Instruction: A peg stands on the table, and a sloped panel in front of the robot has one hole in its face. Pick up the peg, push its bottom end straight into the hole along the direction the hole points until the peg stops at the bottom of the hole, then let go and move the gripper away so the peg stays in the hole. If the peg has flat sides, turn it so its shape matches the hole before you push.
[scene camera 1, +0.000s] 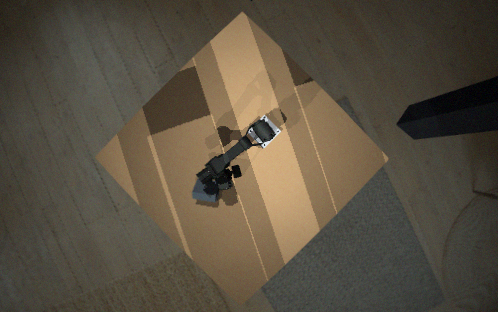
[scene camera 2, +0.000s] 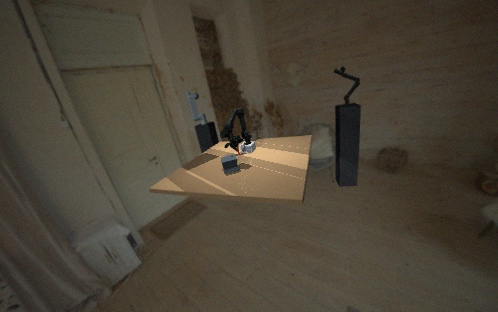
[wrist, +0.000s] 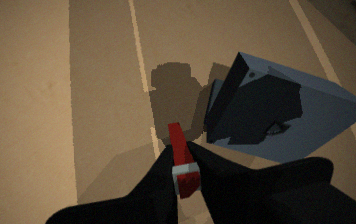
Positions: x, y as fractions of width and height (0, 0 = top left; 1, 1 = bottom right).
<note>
The gripper (wrist: 0.50, 0.66) carries a red peg. Also in view: a sloped panel (wrist: 0.69, 0.48).
</note>
